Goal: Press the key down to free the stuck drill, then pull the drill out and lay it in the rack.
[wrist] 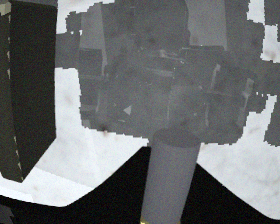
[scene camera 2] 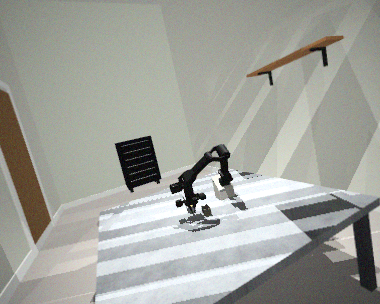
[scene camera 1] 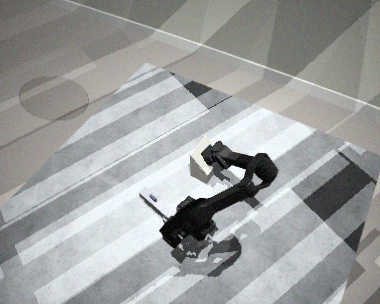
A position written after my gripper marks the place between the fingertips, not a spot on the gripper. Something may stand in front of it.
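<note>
Drill, held by my gripper (wrist: 160,156).
</note>
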